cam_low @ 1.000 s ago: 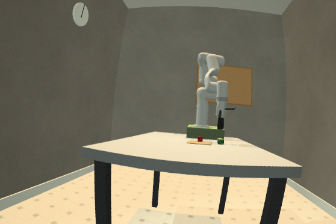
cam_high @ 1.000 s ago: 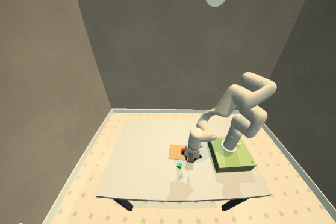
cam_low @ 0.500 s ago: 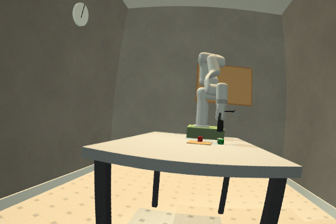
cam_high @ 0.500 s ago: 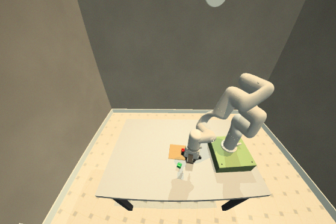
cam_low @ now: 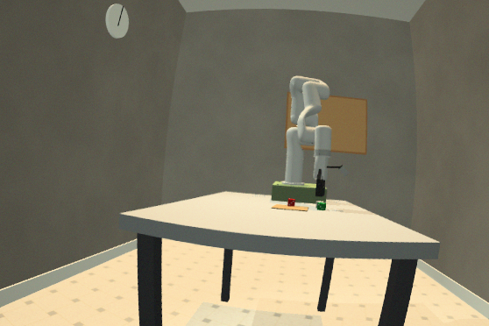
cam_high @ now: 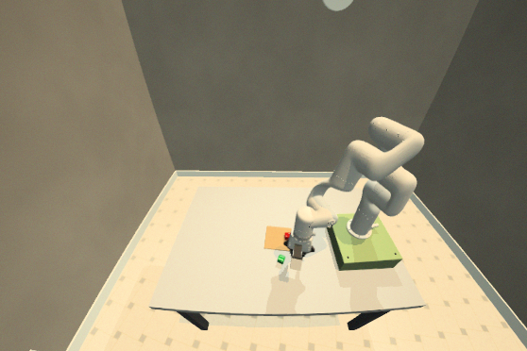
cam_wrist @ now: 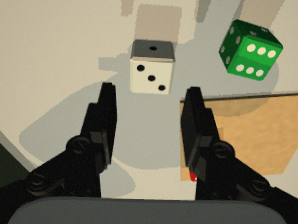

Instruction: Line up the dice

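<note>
Right now my hand is 6 cm above the white die. From my hand the other things lie so: red die: 13 cm to the right, 5 cm below, 1 cm ahead; then green die: 7 cm ahead, 6 cm below, 1 cm to the right; then mat: 13 cm to the right, 7 cm below, 6 cm ahead.
</note>
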